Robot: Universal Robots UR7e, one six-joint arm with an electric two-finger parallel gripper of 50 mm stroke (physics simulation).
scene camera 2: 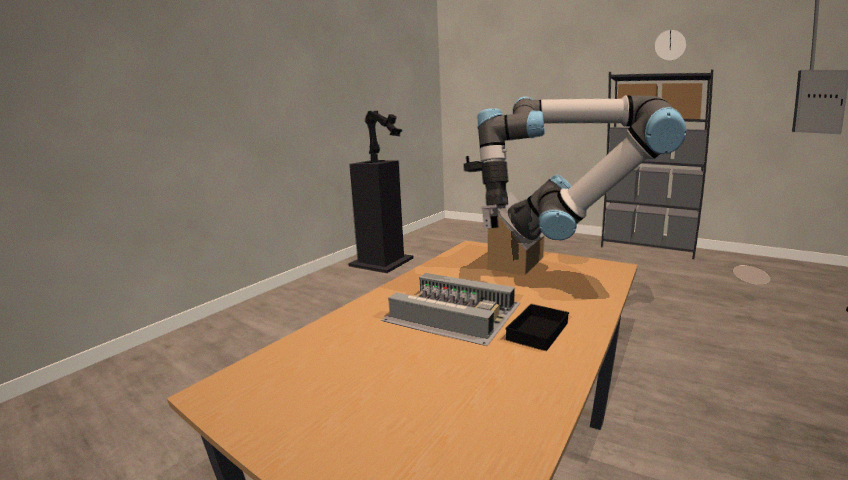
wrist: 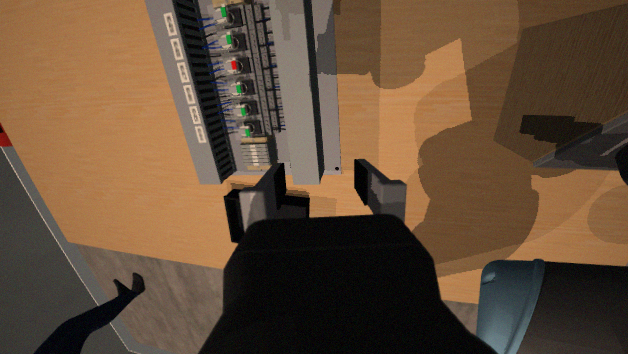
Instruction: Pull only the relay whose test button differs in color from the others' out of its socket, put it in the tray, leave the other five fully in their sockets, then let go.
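Frame: origin at the arm's base, x ahead, y left, z up, level; millimetres.
Seen in the pictures: gripper, between the fingertips: (scene camera 2: 491,228) (wrist: 319,175); arm's base, origin of its link: (scene camera 2: 522,223).
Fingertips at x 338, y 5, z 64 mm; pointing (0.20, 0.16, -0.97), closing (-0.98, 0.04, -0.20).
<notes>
Pixels of each thing's middle, then the offset from my fingertips to it. "*": a spot on its surface instead.
- relay with the red test button, middle of its body: (wrist: 236,66) (scene camera 2: 444,295) dx +141, dy -90, dz -176 mm
- black tray, a spot on its surface: (wrist: 232,216) (scene camera 2: 525,336) * dx +231, dy +182, dz -201 mm
- terminal block, middle of its body: (wrist: 258,151) (scene camera 2: 487,309) dx +141, dy +43, dz -195 mm
The relay with the red test button (scene camera 2: 445,290) (wrist: 234,65) sits in its socket, third from the left in the row in the scene view and third from the top in the wrist view. The other five relays, such as one near the row's middle (scene camera 2: 454,293) (wrist: 240,88), have green buttons and sit in the same row. The black tray (scene camera 2: 526,341) (wrist: 232,216) stands beside the panel's right end; the gripper partly hides it in the wrist view. My gripper (scene camera 2: 490,226) (wrist: 319,175) is open and empty, high above the table, behind the panel in the scene view.
Two grey slotted ducts (scene camera 2: 440,316) (wrist: 300,100) flank the relay row on the grey base plate (scene camera 2: 485,342) (wrist: 331,150). A terminal block (scene camera 2: 486,305) (wrist: 255,153) stands at the row's end nearest the tray. A wooden block (scene camera 2: 499,248) stands by the arm's base.
</notes>
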